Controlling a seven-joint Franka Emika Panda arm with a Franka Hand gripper.
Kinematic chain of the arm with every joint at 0, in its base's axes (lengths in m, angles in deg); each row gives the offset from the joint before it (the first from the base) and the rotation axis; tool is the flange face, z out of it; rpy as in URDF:
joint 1: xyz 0 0 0.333 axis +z
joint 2: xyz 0 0 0 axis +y
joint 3: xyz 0 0 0.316 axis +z
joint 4: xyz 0.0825 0 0 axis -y
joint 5: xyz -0.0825 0 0.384 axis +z
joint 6: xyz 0 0 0 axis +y
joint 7: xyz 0.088 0 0 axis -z
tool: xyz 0 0 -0.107 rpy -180 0 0
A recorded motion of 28 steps. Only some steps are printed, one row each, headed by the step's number.
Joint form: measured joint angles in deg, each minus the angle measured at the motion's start. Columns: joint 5, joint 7, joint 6, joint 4, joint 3, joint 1, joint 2.
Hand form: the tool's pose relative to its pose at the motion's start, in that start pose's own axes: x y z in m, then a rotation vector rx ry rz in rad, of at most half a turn. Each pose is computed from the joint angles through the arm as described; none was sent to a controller.
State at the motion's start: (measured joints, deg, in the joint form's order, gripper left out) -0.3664 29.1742 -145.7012 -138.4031 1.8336 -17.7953 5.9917
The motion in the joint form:
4: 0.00 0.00 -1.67 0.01 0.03 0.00 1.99
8: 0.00 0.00 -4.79 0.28 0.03 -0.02 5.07
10: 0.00 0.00 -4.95 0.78 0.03 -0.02 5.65
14: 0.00 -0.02 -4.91 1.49 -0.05 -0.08 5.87
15: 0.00 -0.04 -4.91 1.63 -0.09 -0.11 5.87
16: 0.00 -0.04 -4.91 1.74 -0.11 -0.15 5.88
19: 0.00 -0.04 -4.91 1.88 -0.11 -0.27 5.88
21: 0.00 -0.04 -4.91 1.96 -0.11 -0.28 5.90
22: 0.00 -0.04 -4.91 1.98 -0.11 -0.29 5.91
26: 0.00 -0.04 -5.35 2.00 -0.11 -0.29 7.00
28: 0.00 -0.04 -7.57 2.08 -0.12 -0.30 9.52
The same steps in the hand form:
4: 0.0001 -0.0005 0.0146 -0.0014 -0.0054 -0.0005
8: 0.0022 -0.0016 0.0348 0.0030 -0.0016 0.0000
10: 0.0045 -0.0029 0.0365 0.0039 -0.0005 0.0001
14: 0.0090 -0.0040 0.0342 0.0075 0.0065 0.0022
15: 0.0102 -0.0039 0.0333 0.0085 0.0087 0.0031
16: 0.0111 -0.0038 0.0327 0.0093 0.0103 0.0041
19: 0.0125 -0.0033 0.0318 0.0104 0.0125 0.0063
21: 0.0130 -0.0034 0.0315 0.0109 0.0134 0.0064
22: 0.0131 -0.0034 0.0315 0.0110 0.0135 0.0066
26: 0.0121 -0.0029 0.0403 0.0062 0.0036 0.0067
28: 0.0114 -0.0025 0.0587 0.0057 -0.0004 0.0072

